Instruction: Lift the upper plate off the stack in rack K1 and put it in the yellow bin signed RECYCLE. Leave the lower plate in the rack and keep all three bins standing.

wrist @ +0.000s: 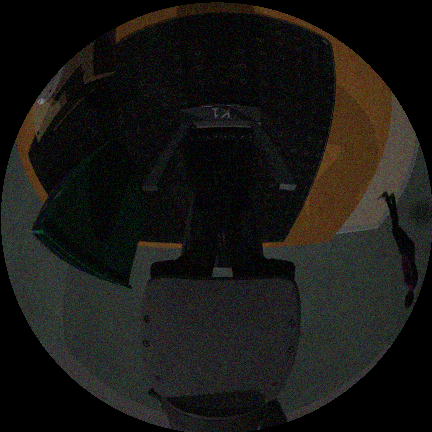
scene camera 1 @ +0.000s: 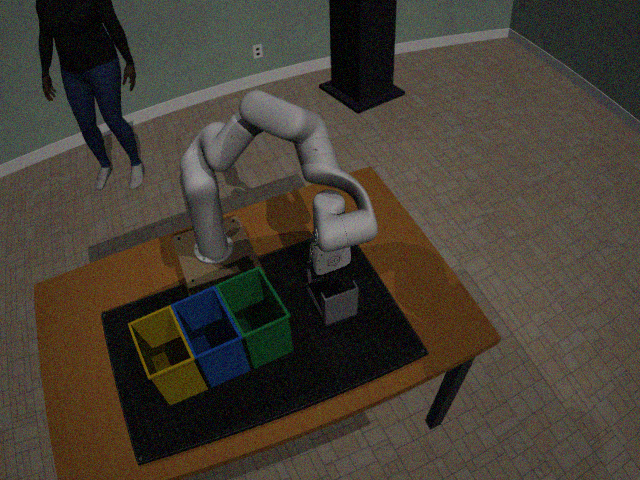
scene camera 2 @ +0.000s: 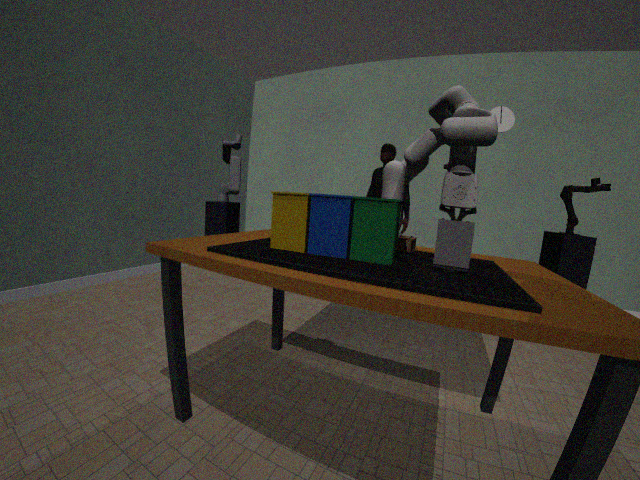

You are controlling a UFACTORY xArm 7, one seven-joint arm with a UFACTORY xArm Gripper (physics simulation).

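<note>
Rack K1 is a grey, open-topped holder standing upright on the mat; its K1 label shows in the wrist view. Its inside is very dark, and I cannot make out the upper and lower plates separately. My gripper is shut, with nothing between its fingers. It points down over the rack, its fingertips hidden behind the rack's top edge in scene camera 2. The yellow bin stands upright at the far left of the row; its RECYCLE sign is not readable.
The blue bin and green bin stand upright between the yellow bin and the rack. The black mat lies on the wooden table. A person stands behind the table.
</note>
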